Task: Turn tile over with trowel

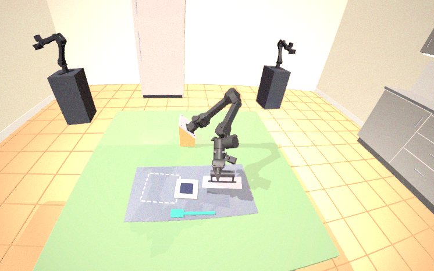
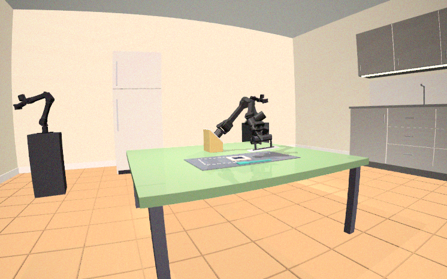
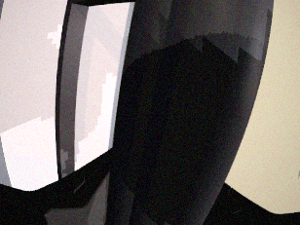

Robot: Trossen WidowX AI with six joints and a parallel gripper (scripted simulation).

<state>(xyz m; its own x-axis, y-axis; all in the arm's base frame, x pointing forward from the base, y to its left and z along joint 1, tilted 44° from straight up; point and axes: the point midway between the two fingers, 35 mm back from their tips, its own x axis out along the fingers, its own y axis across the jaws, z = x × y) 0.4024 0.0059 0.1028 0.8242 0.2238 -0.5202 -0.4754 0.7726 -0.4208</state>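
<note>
My gripper tip is 13 cm to the left of the grey mat, 11 cm above it and 4 cm past it. From my gripper tip the other things lie so: square tile: 15 cm to the right, 9 cm below, 5 cm behind; then teal flat tool: 17 cm to the right, 10 cm ahead, 9 cm below; then trowel: 2 cm behind, 1 cm to the left, 1 cm below.
</note>
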